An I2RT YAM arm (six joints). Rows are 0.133 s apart.
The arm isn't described. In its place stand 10 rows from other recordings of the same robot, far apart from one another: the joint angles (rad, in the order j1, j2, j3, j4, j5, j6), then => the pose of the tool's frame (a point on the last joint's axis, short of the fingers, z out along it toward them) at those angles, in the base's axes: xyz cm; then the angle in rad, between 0 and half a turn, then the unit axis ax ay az.
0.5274, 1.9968, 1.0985, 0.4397, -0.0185, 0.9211 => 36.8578, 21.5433, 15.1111, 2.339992, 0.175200, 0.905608, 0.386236
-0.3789, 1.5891, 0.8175, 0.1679, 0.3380, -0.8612 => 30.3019, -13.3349, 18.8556, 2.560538, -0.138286, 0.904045, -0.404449
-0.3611, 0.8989, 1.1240, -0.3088, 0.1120, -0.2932 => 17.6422, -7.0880, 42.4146, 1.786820, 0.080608, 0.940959, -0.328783
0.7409, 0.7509, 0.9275, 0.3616, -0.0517, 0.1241 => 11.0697, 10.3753, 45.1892, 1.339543, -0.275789, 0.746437, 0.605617
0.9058, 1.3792, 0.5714, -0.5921, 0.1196, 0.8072 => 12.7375, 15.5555, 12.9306, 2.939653, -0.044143, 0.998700, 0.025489
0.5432, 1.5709, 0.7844, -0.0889, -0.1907, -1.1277 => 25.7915, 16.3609, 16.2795, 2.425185, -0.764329, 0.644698, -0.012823
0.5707, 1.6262, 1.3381, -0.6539, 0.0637, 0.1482 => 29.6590, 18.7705, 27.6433, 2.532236, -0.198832, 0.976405, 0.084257
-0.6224, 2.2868, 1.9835, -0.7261, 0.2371, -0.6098 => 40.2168, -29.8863, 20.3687, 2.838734, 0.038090, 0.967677, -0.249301
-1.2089, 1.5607, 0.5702, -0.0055, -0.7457, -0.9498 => 11.3328, -23.1136, 12.1433, 2.246929, 0.014404, 0.997057, -0.075300
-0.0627, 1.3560, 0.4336, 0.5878, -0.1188, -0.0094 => 26.2541, -1.2255, 17.6482, 1.904547, -0.015601, 0.999308, 0.033754
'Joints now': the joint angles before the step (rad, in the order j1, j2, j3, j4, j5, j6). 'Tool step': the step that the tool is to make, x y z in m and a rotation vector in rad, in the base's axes. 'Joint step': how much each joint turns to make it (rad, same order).
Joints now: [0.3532 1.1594 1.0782 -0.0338 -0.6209 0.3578]
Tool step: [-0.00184 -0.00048 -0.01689 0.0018 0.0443 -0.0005]
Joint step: [0.0006 -0.0131 -0.0633 0.0215 -0.0011 0.0209]
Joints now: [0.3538 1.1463 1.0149 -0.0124 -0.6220 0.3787]
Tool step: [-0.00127 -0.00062 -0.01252 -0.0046 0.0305 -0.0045]
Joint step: [-0.0002 -0.0079 -0.0440 0.0108 0.0033 0.0084]
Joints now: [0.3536 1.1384 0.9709 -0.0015 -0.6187 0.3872]
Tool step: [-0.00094 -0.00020 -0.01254 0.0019 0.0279 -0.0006]
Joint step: [0.0004 -0.0048 -0.0455 0.0234 -0.0010 0.0141]
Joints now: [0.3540 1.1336 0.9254 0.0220 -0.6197 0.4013]
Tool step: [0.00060 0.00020 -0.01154 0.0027 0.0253 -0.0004]
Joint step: [-0.0003 0.0035 -0.0379 0.0265 -0.0021 0.0137]
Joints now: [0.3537 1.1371 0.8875 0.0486 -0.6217 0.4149]
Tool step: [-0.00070 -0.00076 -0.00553 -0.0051 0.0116 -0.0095]
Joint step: [-0.0008 -0.0033 -0.0189 0.0036 0.0086 0.0013]
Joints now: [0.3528 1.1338 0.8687 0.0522 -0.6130 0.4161]
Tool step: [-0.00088 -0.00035 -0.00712 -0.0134 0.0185 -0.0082]
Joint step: [0.0011 -0.0017 -0.0191 -0.0073 0.0104 -0.0048]
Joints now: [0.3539 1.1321 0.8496 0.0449 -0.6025 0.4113]
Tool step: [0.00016 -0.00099 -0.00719 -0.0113 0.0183 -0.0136]
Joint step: [-0.0024 0.0015 -0.0187 -0.0018 0.0119 -0.0017]
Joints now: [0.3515 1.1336 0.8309 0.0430 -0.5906 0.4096]
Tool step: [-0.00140 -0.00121 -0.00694 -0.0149 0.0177 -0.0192]
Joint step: [-0.0002 -0.0050 -0.0206 -0.0078 0.0204 -0.0030]
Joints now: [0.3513 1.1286 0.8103 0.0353 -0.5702 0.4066]
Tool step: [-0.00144 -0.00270 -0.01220 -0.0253 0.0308 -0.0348]
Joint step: [-0.0040 -0.0042 -0.0344 -0.0095 0.0333 -0.0041]
